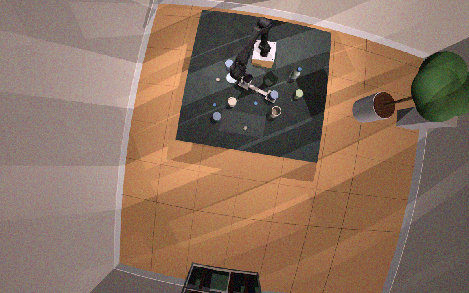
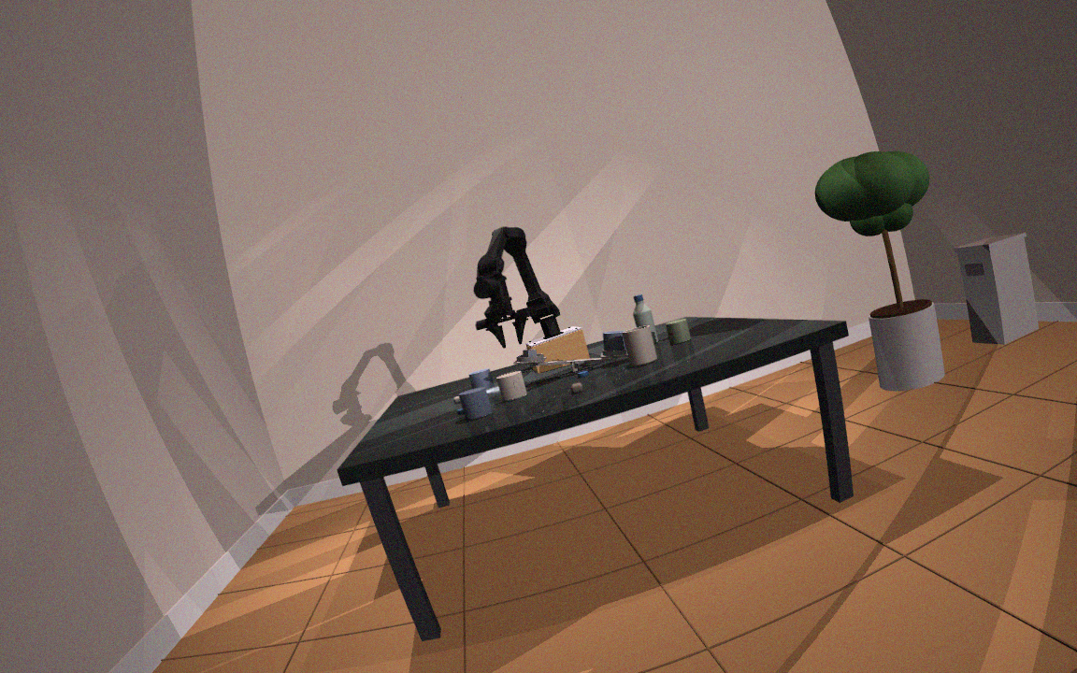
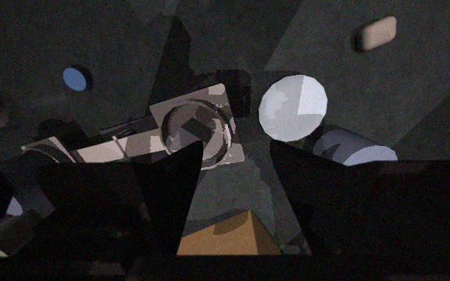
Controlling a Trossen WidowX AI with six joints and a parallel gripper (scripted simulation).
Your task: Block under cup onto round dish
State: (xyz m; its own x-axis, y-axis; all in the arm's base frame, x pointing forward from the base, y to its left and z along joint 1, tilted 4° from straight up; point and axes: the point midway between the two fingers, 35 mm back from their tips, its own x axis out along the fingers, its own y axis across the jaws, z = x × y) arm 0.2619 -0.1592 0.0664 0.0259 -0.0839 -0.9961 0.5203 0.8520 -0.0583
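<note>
Right now the grey block is 10 mm ahead of my gripper tip, 40 mm to the left of it and 40 mm below it. The rest, counted from my gripper tip: round grey dish (50 mm behind, 80 mm to the right, 120 mm below); cream cup (200 mm ahead, 40 mm to the right, 90 mm below); balance beam (50 mm ahead, 160 mm to the left, 90 mm below).
</note>
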